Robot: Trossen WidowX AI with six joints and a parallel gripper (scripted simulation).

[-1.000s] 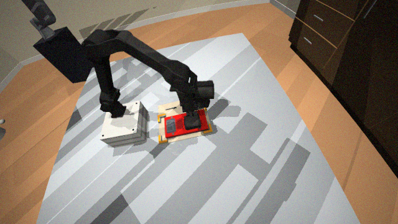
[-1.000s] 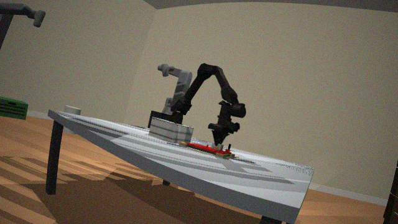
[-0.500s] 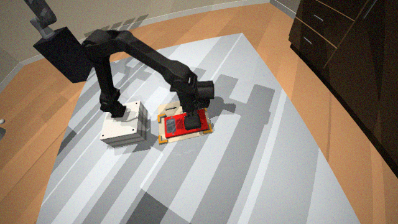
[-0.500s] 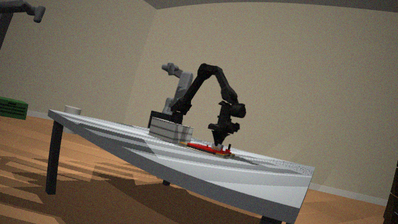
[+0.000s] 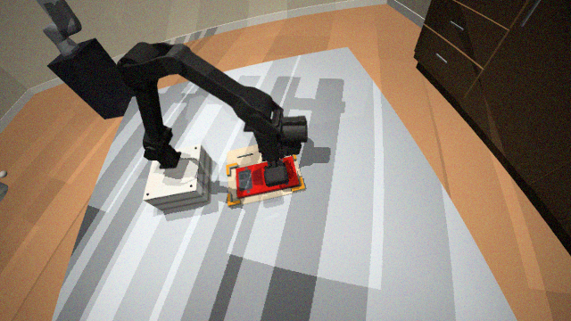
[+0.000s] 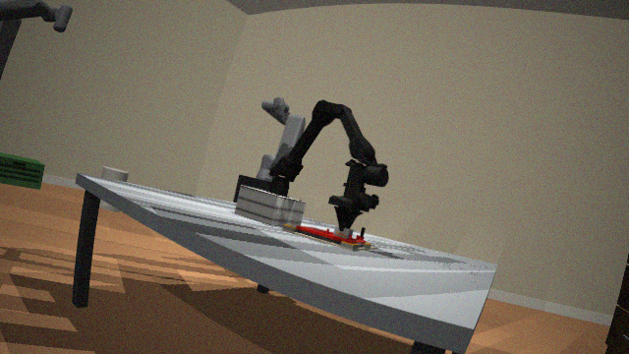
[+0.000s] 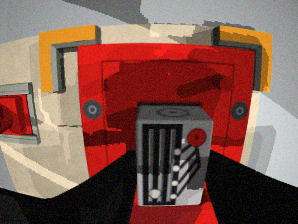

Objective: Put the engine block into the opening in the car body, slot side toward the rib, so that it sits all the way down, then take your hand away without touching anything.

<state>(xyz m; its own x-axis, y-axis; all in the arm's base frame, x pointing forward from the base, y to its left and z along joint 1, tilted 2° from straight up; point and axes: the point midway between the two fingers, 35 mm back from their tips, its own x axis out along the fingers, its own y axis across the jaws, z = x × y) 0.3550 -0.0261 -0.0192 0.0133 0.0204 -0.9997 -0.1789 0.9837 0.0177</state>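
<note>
Now: gripper tip 10 mm above the grey engine block.
</note>
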